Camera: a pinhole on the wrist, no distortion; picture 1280 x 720 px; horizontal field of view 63.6 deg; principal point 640.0 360.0 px. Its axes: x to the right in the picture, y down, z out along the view. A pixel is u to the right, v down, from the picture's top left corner.
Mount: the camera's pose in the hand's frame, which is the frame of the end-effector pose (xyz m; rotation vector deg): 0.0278 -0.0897 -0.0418 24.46 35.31 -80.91
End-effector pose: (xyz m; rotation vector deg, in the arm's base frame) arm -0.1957 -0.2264 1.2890 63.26 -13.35 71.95
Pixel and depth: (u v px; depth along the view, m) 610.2 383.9 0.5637
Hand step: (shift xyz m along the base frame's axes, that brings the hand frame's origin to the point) 0.5627 -0.1910 0.0579
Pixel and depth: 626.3 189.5 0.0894
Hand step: 0.1437 0.0081 -0.0456
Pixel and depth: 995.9 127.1 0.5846
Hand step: 0.6397 -0.1720 -0.1924
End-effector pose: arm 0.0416 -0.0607 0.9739 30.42 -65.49 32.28
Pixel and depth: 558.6 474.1 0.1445
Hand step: 0.0784 -0.1655 0.0671
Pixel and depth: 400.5 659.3 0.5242
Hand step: -0.0193 -0.4666 0.3403
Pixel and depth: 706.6 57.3 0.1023
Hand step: 0.0861 -0.1419 0.0071
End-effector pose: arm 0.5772 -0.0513 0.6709 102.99 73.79 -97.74
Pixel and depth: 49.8 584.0 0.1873
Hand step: -0.2050 -0.0333 -0.0806
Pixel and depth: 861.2 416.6 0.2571
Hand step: -0.3115 0.0892 -0.0063
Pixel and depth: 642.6 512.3 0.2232
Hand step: -0.2654 0.0538 -0.0395
